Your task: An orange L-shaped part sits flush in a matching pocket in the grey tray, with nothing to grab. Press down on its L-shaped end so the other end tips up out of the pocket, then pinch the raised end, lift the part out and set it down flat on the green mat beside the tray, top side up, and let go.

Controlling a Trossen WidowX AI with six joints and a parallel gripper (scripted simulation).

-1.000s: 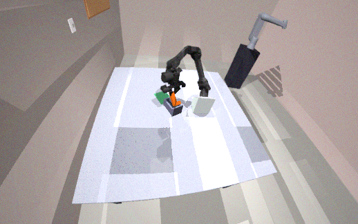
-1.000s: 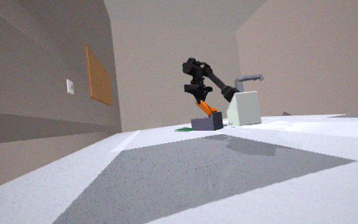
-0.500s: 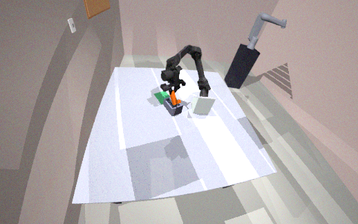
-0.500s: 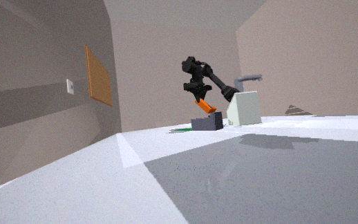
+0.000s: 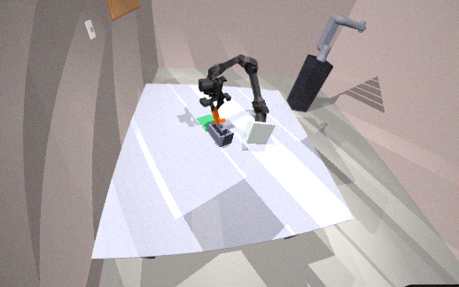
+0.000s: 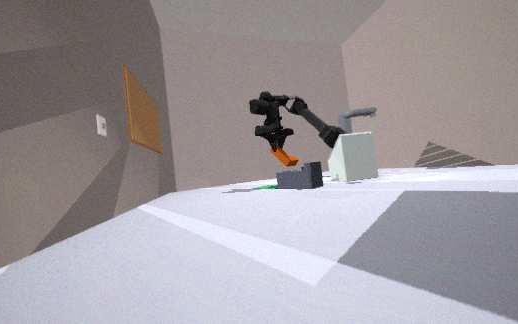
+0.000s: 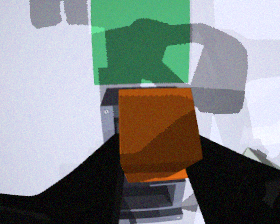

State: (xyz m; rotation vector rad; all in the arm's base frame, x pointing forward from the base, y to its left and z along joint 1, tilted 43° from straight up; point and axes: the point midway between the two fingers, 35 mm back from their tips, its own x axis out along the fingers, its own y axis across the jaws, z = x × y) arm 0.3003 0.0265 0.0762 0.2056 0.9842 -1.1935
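Right now the green mat is 170 mm below my gripper tip, 60 mm to the right of it and 30 mm ahead of it. From my gripper tip the other things lie so: orange L-shaped part: 30 mm below, 30 mm behind, 20 mm to the left.
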